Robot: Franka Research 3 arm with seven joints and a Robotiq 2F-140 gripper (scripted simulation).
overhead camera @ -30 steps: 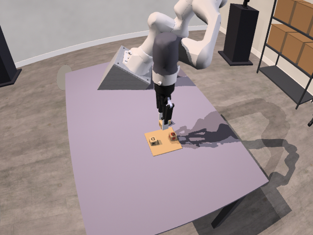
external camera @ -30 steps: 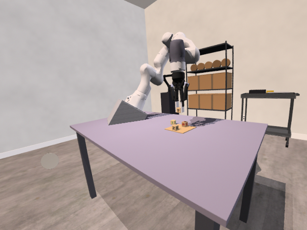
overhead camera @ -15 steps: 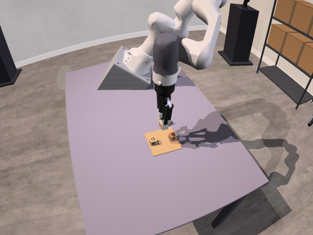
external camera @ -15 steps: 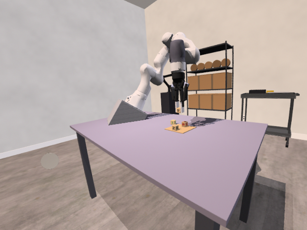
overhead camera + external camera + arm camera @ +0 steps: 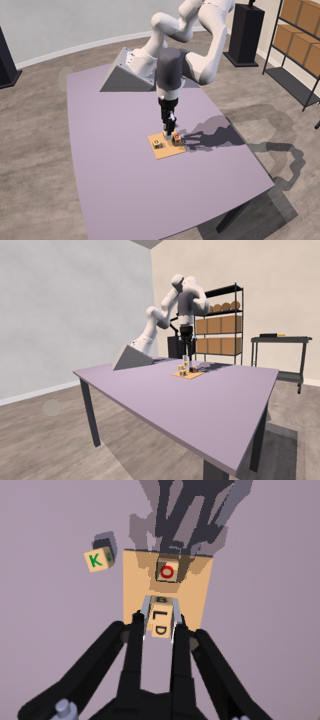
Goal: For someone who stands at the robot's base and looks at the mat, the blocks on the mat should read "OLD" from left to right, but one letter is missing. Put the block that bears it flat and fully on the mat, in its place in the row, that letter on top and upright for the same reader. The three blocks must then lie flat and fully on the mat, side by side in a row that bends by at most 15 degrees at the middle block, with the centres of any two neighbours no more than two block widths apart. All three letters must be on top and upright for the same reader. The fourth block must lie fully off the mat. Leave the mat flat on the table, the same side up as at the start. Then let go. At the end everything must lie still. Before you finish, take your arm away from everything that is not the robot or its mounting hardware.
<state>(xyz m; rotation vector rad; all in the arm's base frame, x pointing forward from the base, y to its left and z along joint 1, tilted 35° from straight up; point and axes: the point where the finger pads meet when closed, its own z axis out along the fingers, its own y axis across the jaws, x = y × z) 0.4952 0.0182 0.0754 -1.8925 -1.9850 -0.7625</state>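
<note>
My hand is 80 mm above the tan mat. The rest, counted from my hand: wooden block: 20 mm below.
</note>
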